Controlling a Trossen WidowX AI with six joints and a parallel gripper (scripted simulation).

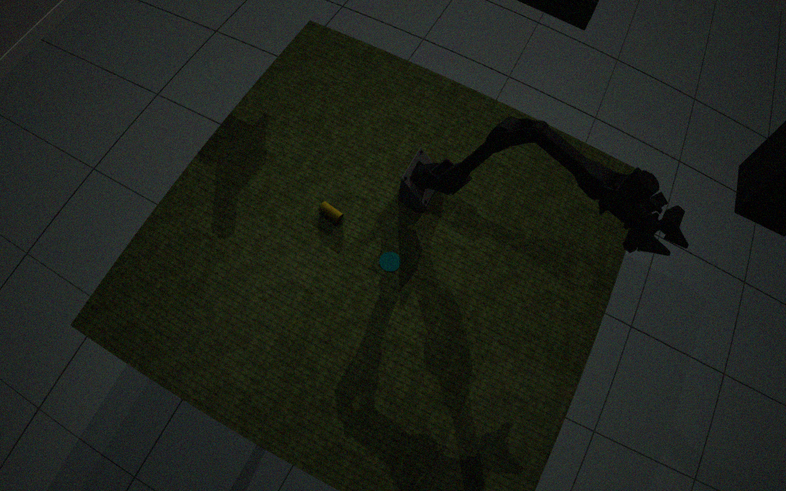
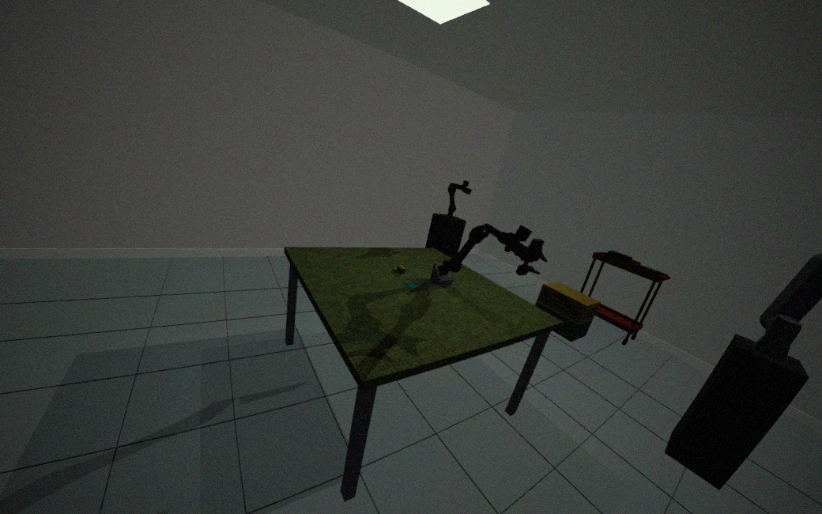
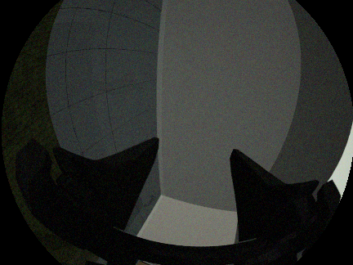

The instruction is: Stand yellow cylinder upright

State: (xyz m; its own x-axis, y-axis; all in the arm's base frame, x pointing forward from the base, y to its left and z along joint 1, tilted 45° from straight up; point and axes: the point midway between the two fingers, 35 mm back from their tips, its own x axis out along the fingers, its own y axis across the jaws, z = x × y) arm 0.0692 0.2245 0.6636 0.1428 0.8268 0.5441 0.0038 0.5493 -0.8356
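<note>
Now: the yellow tall cylinder 90 mm ahead of my gripper tip, 850 mm to the right of it and 360 mm below it. From my gripper tip the other things lie so: cyan circle (150 mm ahead, 640 mm to the right, 380 mm below).
</note>
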